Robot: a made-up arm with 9 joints. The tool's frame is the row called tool.
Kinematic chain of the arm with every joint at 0, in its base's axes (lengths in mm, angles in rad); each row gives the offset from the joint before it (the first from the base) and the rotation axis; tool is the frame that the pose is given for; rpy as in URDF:
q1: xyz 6 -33 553 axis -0.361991 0.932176 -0.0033
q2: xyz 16 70 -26 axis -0.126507 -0.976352 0.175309
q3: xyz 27 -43 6 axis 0.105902 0.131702 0.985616
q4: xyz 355 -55 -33 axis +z
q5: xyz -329 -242 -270 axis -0.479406 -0.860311 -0.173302
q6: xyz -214 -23 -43 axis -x
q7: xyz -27 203 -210 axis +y
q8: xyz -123 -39 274 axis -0.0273 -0.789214 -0.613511
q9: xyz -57 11 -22 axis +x
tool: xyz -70 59 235 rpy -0.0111 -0.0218 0.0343
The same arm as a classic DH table. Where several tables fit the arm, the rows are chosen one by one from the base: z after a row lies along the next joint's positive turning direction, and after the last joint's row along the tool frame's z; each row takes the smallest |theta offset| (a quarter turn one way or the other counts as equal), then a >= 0, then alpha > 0; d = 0 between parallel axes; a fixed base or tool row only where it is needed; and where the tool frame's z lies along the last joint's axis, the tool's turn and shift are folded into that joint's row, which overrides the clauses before.
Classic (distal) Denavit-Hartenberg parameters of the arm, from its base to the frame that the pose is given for. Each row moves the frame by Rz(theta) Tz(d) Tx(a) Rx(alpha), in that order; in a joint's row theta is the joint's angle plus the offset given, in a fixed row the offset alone. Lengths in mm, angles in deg.
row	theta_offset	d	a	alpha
base (fixed)	21.22	552.9	-6.4	-90.19
q1	-69.91	-53.8	-10.4	149.87
q2	-77.59	-53.4	32.3	-88.24
q3	-30.9	1064.6	311.1	9.73
q4	9.67	-1285	-169.6	99.98
q5	84.48	412.6	-37.6	-61.35
q6	11.39	224	-210	-90
q7	-87.45	-180.7	135.1	142.11
q8	-87.99	-432	-24.1	91.56
q9	51.55	-121.6	-56.6	91.27
tool (fixed)	91.95	235.7	0	0

